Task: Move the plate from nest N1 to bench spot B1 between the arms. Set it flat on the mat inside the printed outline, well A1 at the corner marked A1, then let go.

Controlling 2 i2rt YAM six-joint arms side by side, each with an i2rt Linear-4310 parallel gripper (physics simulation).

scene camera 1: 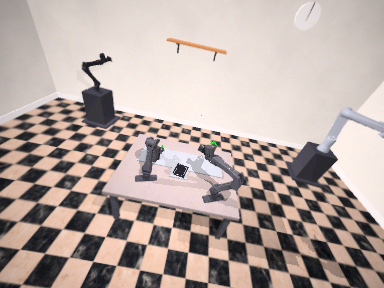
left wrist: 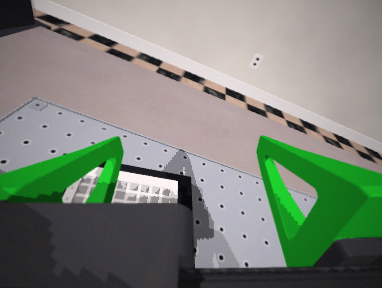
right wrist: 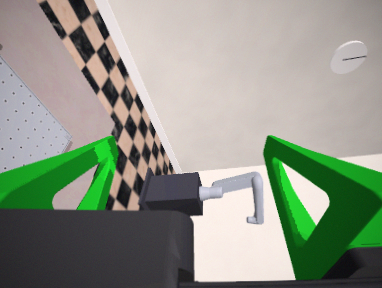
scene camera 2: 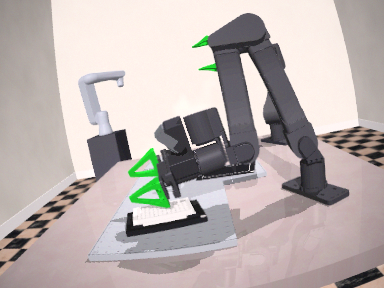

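Pixels of known places: left gripper, fingertip midpoint: (left wrist: 190, 143) (scene camera 2: 129, 186); right gripper, fingertip midpoint: (scene camera 1: 212, 146) (right wrist: 190, 144) (scene camera 2: 195, 58); left arm's base at its link origin: (scene camera 1: 146, 178) (scene camera 2: 314, 191); right arm's base at its link origin: (scene camera 1: 212, 198) (scene camera 2: 278, 141).
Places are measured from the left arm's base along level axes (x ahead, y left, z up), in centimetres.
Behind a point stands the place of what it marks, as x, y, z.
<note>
The white well plate (scene camera 2: 162, 212) {32.9, -7.5, 3.8} (left wrist: 150, 191) {37.1, -12.0, 3.9} lies in the black nest (scene camera 2: 201, 212) {25.6, -5.1, 2.5} (left wrist: 184, 188) {38.2, -15.6, 2.5}. In scene camera 1 I cannot make it out. The black mat (scene camera 1: 180, 170) {6.9, -34.7, 1.4} with its pale printed outline lies on a light base between the arms; in scene camera 2 the left arm partly covers it. The A1 mark is too small to read. My left gripper (scene camera 1: 162, 147) {37.7, -13.7, 9.2} (scene camera 2: 130, 186) {37.7, -13.7, 9.2} (left wrist: 190, 143) {37.7, -13.7, 9.2} is open and empty, a little above the plate and off to one side of it. My right gripper (scene camera 1: 214, 143) {1.9, -58.7, 38.6} (scene camera 2: 196, 57) {1.9, -58.7, 38.6} (right wrist: 190, 144) {1.9, -58.7, 38.6} is open and empty, high up, away from the plate.
A grey perforated board (scene camera 2: 107, 245) {46.1, -2.7, 1.3} (left wrist: 240, 210) {36.4, -22.2, 1.3} (right wrist: 20, 115) {18.7, -73.1, 1.3} lies under the nest on the table (scene camera 1: 122, 177) {2.5, 21.2, 0.0}. In scene camera 2 the left arm reaches low across the table, in front of part of the right arm. Other robots on dark pedestals (scene camera 1: 99, 106) (scene camera 1: 314, 162) stand beyond the table.
</note>
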